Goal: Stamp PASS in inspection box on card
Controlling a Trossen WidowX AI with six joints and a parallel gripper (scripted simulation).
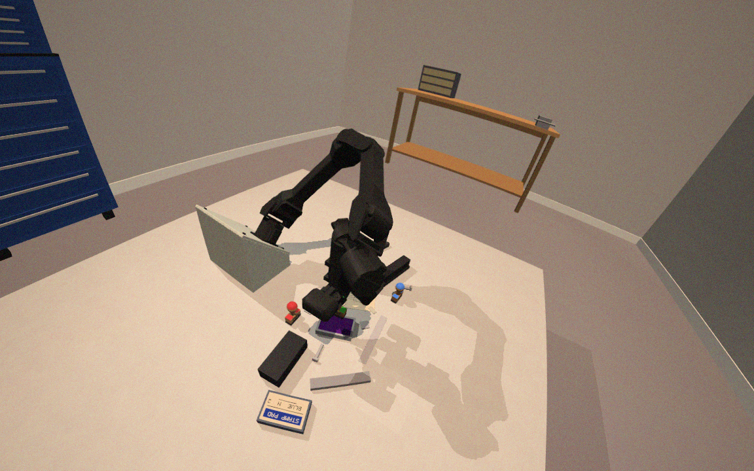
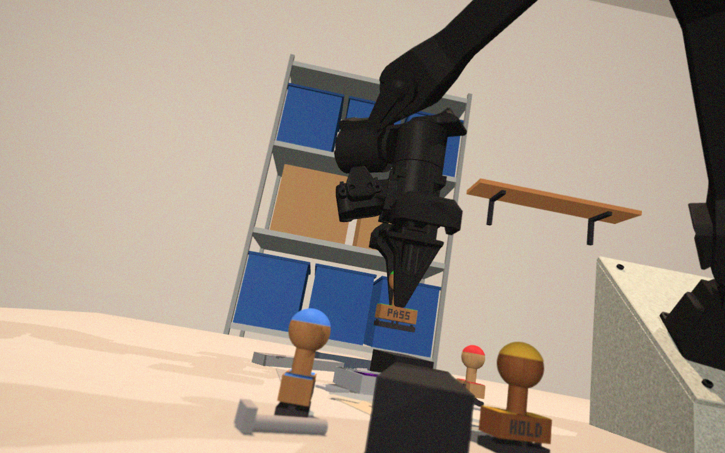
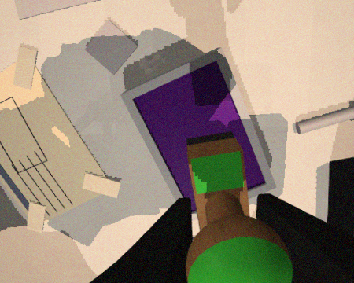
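My gripper tip is now 8 cm above the purple ink pad. From my gripper tip the other things lie so: red-topped stamp 10 cm behind, 5 cm to the right, 7 cm below; then inspection card 2 cm behind, 11 cm to the left, 9 cm below; then long grey bar 10 cm ahead, 10 cm to the right, 8 cm below.
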